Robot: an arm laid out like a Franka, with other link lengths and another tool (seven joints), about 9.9 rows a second.
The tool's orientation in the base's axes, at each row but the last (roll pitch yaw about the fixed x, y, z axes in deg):
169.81 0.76 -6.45
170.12 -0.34 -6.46
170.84 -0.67 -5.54
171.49 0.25 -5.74
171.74 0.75 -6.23
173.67 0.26 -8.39
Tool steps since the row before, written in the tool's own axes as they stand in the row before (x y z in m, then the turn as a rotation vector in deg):
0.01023 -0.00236 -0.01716 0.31 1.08 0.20
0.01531 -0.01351 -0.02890 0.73 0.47 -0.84
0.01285 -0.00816 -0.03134 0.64 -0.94 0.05
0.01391 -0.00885 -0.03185 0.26 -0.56 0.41
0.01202 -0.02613 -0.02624 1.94 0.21 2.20
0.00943 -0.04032 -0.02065 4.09 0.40 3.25
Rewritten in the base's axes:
0.01098 0.00415 0.01633 0.18 -1.13 -0.01
0.01711 0.01645 0.02624 0.68 -0.40 0.91
0.01370 0.01178 0.02979 0.73 0.85 -0.19
0.01532 0.01199 0.03013 0.31 0.46 -0.49
0.01545 0.02812 0.02205 1.84 -0.73 -2.17
0.01558 0.04051 0.01604 3.92 -1.34 -3.20

